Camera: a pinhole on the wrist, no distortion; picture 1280 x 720 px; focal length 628.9 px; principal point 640.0 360.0 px. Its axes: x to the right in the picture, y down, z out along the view. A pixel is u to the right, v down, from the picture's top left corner.
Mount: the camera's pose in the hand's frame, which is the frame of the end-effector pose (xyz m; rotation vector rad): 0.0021 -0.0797 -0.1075 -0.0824 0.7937 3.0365
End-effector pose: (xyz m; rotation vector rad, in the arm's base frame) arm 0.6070 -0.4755 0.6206 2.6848 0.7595 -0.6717
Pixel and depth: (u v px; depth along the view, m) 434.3 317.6 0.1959
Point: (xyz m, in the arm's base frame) 0.6437 -0.4974 0.5447
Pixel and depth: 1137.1 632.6 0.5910
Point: 0.0379 -0.8598 0.4324
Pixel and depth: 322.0 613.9 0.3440
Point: 0.6118 -0.4842 0.3082
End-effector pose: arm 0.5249 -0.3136 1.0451 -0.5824 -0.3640 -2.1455
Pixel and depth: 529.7 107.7 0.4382
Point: 0.7801 -0.4365 1.2539
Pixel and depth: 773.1 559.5 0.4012
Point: 0.6659 -0.1106 1.2444
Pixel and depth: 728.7 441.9 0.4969
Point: 0.7570 -0.1534 1.3007
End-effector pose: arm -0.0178 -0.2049 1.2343 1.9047 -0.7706 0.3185
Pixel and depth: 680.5 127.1 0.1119
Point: -0.0290 -0.1771 1.2507
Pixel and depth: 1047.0 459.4 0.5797
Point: -0.4496 -0.4632 0.9142
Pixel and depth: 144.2 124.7 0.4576
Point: 0.0264 -0.6155 1.5273
